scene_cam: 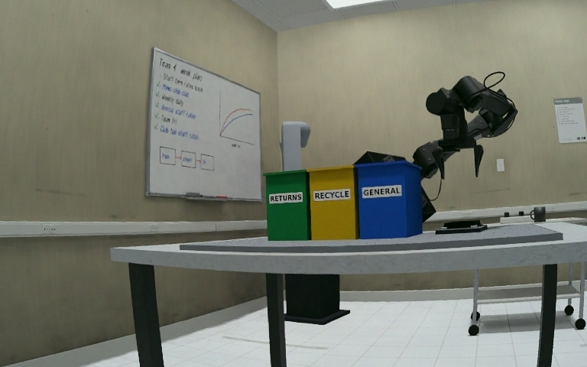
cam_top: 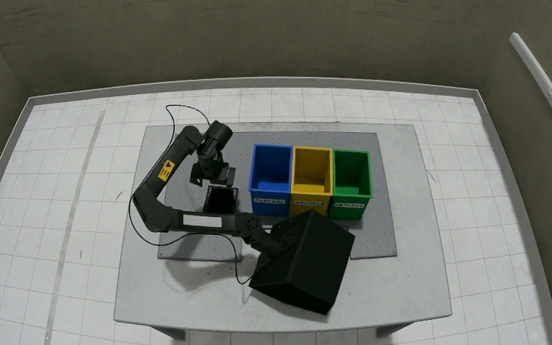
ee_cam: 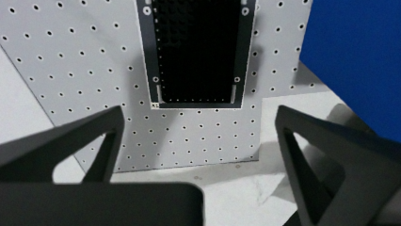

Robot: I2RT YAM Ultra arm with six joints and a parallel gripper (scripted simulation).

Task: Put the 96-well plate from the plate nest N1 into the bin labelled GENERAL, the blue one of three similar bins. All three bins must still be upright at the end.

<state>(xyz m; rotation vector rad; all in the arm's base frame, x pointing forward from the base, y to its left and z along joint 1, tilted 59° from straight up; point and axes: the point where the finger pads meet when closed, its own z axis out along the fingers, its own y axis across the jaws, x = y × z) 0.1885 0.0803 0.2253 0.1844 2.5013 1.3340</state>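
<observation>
The black 96-well plate lies 13 cm below my hand. The rest, counted from my hand: yellow recycle bin: 8 cm ahead, 31 cm to the right, 6 cm below; plate nest N1: 14 cm below; blue general bin: 7 cm ahead, 17 cm to the right, 6 cm below.
</observation>
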